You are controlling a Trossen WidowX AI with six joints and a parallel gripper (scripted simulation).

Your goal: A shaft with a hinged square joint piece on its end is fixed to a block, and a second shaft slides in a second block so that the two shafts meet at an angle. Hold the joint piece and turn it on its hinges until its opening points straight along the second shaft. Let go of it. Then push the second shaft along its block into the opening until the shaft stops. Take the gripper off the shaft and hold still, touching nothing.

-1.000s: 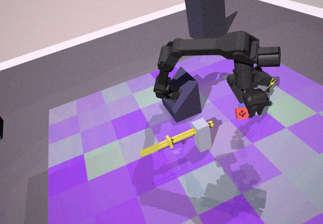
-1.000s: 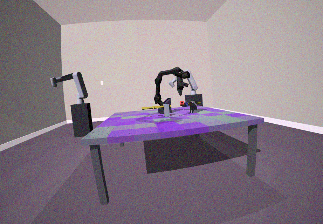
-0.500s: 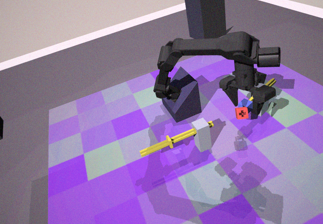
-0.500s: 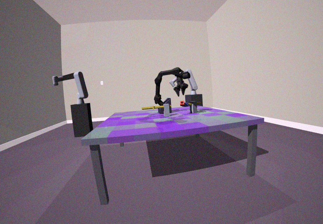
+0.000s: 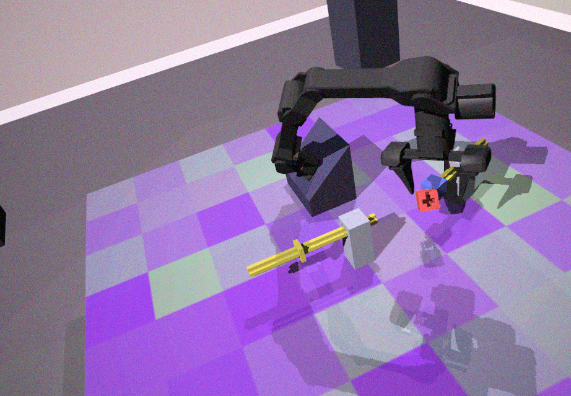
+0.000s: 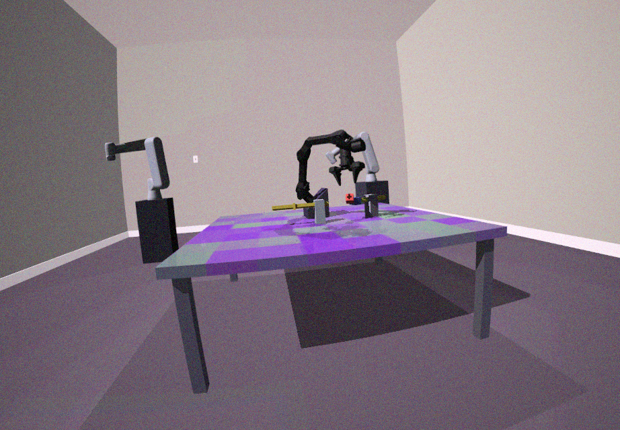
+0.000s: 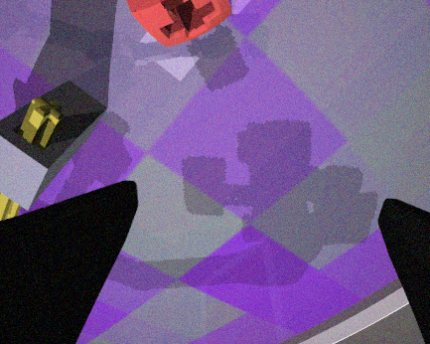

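My gripper tip is 80 mm above the red square joint piece, 70 mm past it and 40 mm to the right of it.
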